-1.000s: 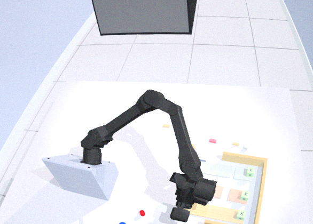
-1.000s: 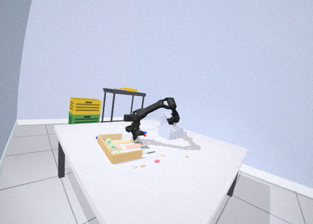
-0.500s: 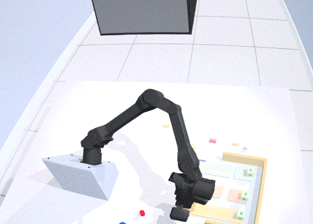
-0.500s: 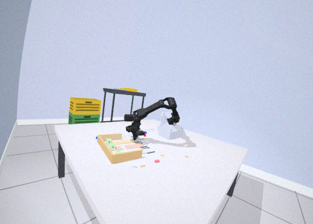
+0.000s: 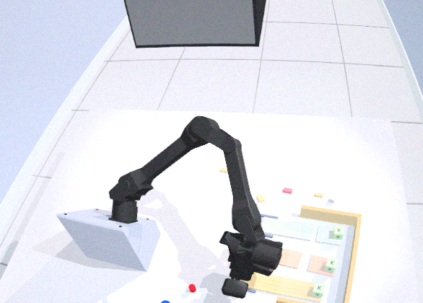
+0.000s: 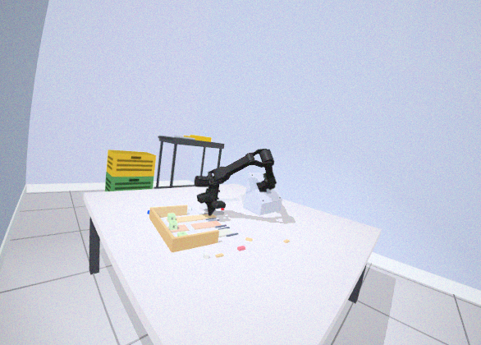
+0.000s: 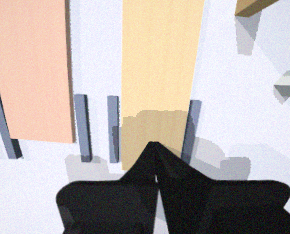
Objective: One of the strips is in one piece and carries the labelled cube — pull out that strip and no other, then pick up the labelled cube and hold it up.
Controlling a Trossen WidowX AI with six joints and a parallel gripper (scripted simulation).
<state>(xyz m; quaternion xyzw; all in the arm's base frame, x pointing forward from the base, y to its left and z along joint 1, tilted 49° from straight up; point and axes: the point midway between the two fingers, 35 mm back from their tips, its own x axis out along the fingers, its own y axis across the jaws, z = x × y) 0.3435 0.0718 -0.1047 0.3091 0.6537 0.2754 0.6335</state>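
Now: gripper tip 10 cm short of the pale wooden strip and 1 cm to the left of it. From my gripper tip the other things lie so: red peg 14 cm behind, 7 cm to the right.
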